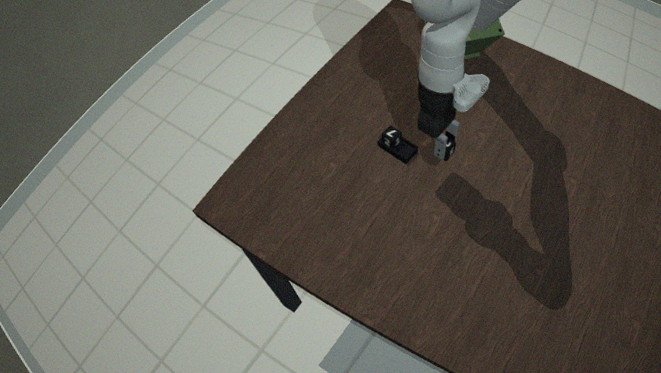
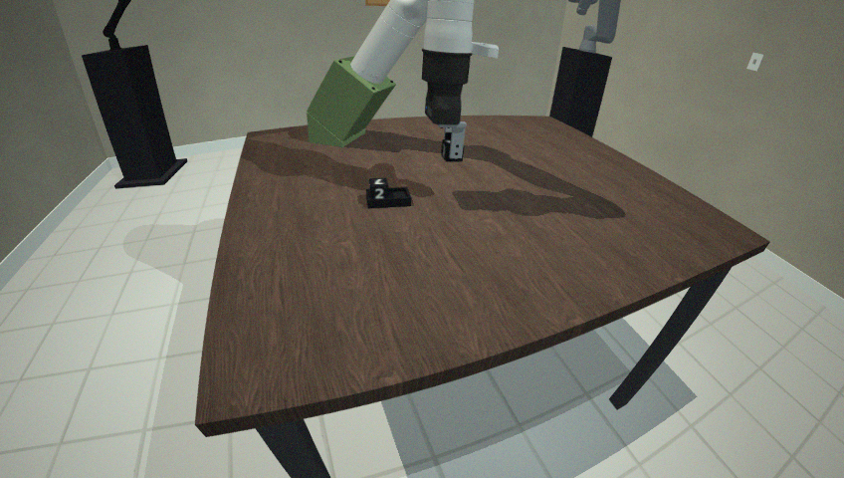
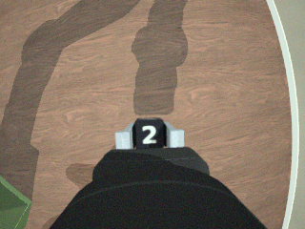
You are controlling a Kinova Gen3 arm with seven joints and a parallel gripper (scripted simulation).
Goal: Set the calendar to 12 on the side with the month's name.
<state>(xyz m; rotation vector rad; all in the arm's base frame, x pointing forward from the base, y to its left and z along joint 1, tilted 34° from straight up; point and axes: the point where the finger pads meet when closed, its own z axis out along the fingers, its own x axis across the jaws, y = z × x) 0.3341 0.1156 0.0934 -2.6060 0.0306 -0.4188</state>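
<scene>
The black tray lies 10 mm ahead of my hand, 110 mm to the right of it and 100 mm below it.
</scene>
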